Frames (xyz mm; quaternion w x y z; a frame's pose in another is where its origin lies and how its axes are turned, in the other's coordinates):
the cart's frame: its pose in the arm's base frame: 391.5 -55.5 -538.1 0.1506 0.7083 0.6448 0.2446
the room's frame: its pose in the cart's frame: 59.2 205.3 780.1 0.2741 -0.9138 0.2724 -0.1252
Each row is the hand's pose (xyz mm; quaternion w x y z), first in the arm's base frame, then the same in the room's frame.
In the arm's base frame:
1: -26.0 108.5 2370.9 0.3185 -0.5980 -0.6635 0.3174
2: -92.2 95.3 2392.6 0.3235 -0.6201 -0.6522 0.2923
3: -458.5 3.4 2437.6 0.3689 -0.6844 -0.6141 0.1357
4: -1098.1 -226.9 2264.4 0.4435 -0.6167 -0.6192 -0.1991
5: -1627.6 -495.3 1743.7 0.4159 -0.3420 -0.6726 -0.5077
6: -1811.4 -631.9 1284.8 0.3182 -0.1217 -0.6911 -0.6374
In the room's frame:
1: -385.8 1045.0 3412.3 0.4359 -0.8733 0.0807 -0.2018
2: -376.7 1111.9 3434.3 0.4208 -0.8734 0.1070 -0.2204
3: -325.3 1486.1 3478.4 0.3244 -0.8596 0.1916 -0.3451
4: -236.8 2157.3 3294.8 0.0804 -0.7925 0.1568 -0.5838
5: -141.6 2729.1 2758.5 0.2202 0.6645 0.0700 0.7107
6: -80.0 2933.9 2292.4 0.4026 0.5582 0.2431 0.6835

